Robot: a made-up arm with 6 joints.
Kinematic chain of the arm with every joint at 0, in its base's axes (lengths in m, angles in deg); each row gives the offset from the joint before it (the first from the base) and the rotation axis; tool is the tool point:
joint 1: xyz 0 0 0.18 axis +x
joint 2: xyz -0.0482 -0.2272 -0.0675 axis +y
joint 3: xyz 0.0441 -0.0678 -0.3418 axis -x
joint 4: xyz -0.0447 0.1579 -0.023 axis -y
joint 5: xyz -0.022 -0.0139 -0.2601 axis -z
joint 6: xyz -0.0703 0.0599 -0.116 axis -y
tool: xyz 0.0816 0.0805 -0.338
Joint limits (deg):
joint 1: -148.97..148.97
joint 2: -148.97..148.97
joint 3: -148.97..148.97
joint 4: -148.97..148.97
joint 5: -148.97..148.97
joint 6: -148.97..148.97
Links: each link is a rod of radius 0.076 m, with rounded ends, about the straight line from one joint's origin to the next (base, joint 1, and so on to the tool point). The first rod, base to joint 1, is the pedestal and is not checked.
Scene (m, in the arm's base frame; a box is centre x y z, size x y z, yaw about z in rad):
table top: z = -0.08
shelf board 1: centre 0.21 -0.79 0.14 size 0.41 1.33 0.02 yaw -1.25
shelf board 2: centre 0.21 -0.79 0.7 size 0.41 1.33 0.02 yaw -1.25
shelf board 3: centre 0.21 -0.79 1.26 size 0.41 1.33 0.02 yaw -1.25
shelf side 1: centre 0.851 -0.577 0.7 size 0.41 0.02 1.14 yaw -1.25
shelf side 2: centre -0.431 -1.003 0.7 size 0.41 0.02 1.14 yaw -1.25
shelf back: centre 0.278 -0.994 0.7 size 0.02 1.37 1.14 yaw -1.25
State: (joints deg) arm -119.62 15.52 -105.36 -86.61 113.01 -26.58
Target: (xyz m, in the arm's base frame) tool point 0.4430 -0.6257 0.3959
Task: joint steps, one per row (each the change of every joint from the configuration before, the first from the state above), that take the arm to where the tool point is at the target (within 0.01 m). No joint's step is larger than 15 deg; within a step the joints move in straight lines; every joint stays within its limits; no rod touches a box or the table.
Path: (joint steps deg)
1: -5.56 -12.65 10.71 13.84 4.51 -1.64
2: -5.56 -12.65 10.72 13.84 4.51 -1.64
3: -5.56 -12.66 10.71 13.84 4.51 -1.64
4: -5.56 -12.65 10.71 13.84 4.51 -1.63
5: -5.56 -12.65 10.72 13.84 4.51 -1.64

